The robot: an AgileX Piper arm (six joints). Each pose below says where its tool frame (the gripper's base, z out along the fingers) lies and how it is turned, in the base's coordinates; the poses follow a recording.
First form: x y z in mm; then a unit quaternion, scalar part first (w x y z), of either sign.
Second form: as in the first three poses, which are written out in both.
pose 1, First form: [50.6 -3.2 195.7 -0.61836 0.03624 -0.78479 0.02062]
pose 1, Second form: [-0.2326 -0.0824 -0.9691 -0.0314 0.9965 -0.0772 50.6 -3.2 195.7]
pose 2, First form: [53.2 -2.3 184.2 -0.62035 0.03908 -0.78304 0.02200]
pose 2, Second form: [-0.2273 -0.0885 -0.9698 -0.0339 0.9960 -0.0829 53.2 -2.3 184.2]
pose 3, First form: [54.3 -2.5 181.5 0.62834 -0.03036 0.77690 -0.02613]
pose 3, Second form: [-0.2085 -0.0800 -0.9747 -0.0143 0.9968 -0.0788 54.3 -2.5 181.5]
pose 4, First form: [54.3 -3.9 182.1 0.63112 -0.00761 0.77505 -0.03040]
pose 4, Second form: [-0.2033 -0.0502 -0.9778 0.0266 0.9980 -0.0567 54.3 -3.9 182.1]
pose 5, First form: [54.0 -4.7 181.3 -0.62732 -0.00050 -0.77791 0.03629]
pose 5, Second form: [-0.2129 -0.0448 -0.9760 0.0463 0.9974 -0.0558 54.0 -4.7 181.3]
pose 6, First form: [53.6 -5.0 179.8 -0.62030 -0.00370 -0.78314 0.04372]
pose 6, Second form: [-0.2304 -0.0484 -0.9719 0.0600 0.9961 -0.0639 53.6 -5.0 179.8]
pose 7, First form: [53.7 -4.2 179.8 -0.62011 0.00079 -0.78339 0.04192]
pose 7, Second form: [-0.2309 -0.0532 -0.9715 0.0508 0.9965 -0.0667 53.7 -4.2 179.8]
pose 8, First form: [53.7 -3.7 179.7 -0.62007 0.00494 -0.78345 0.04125]
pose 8, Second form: [-0.2310 -0.0589 -0.9712 0.0434 0.9965 -0.0708 53.7 -3.7 179.7]
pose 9, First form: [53.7 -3.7 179.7 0.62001 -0.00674 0.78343 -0.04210]
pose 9, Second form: [-0.2311 -0.0628 -0.9709 0.0416 0.9964 -0.0743 53.7 -3.7 179.7]
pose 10, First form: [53.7 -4.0 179.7 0.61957 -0.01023 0.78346 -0.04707]
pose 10, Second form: [-0.2321 -0.0744 -0.9699 0.0423 0.9954 -0.0864 53.7 -4.0 179.7]
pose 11, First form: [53.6 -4.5 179.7 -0.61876 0.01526 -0.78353 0.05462]
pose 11, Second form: [-0.2338 -0.0915 -0.9680 0.0437 0.9936 -0.1045 53.6 -4.5 179.7]
